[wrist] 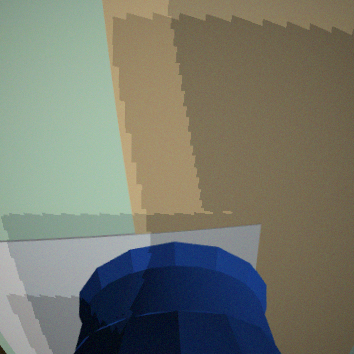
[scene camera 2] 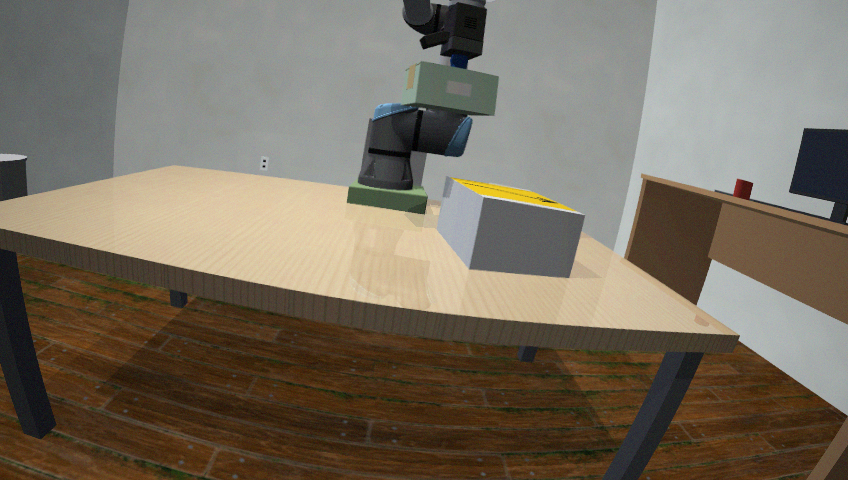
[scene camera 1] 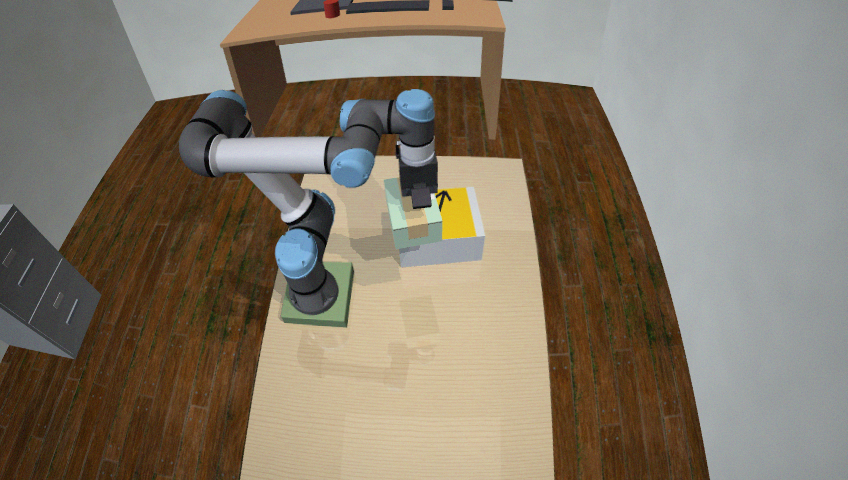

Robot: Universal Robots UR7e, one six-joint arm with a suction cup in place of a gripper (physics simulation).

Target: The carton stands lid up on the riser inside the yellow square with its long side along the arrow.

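The pale green carton (scene camera 1: 397,215) (scene camera 2: 437,89) (wrist: 55,120) hangs level from my suction cup (scene camera 2: 458,60) (wrist: 172,305). A tan tape strip and a grey-white label show on its top. It is well above the table, over the left part of the grey-white riser (scene camera 1: 443,251) (scene camera 2: 523,240), with a gap below it. The yellow square (scene camera 1: 461,218) (scene camera 2: 502,195) on the riser's top is partly hidden by the carton in scene camera 1. There, the carton's long side leans slightly left going away, while the black arrow (scene camera 1: 443,196) (scene camera 2: 546,199) leans right. The cup is hidden in that view.
The arm's base stands on a green block (scene camera 1: 342,312) (scene camera 2: 386,199) left of the riser on the wooden table (scene camera 1: 476,368) (scene camera 2: 238,237). A brown desk (scene camera 1: 380,29) (scene camera 2: 672,237) with a red cup (scene camera 1: 332,8) (scene camera 2: 742,189) stands beyond the table. A grey cabinet (scene camera 1: 50,297) stands at the left.
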